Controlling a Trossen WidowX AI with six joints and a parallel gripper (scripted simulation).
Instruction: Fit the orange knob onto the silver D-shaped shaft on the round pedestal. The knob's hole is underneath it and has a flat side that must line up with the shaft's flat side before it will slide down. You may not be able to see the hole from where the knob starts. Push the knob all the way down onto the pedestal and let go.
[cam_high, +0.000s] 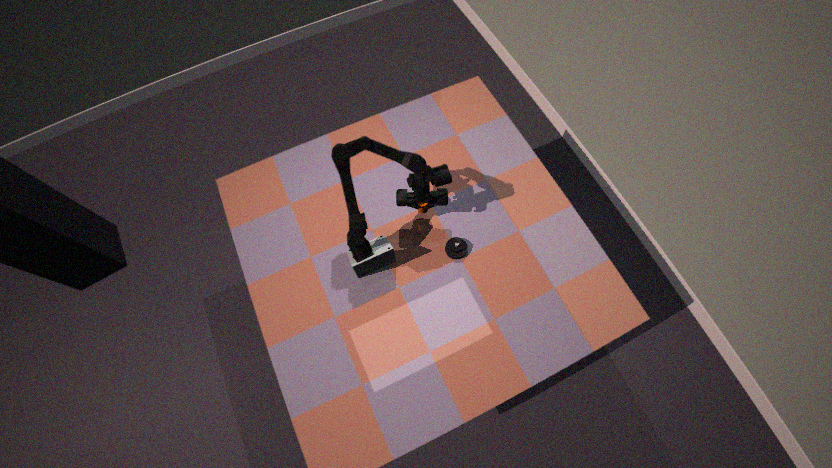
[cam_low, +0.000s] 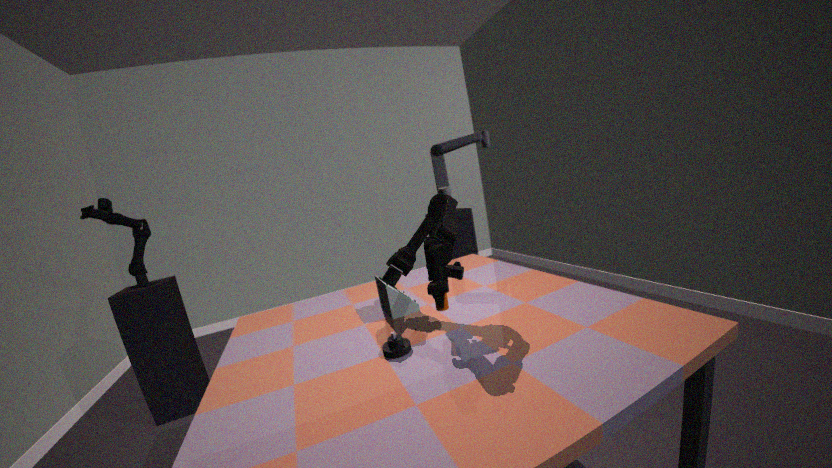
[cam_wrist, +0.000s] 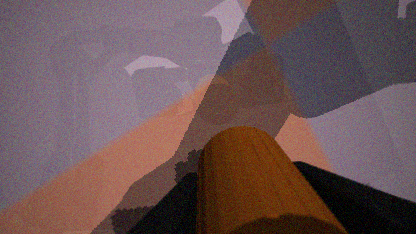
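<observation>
Right now my gripper tip is 30 mm short of the black round pedestal, 190 mm to the left of it and 40 mm above it. The rest, counted from my gripper tip: orange knob: 30 mm above.
</observation>
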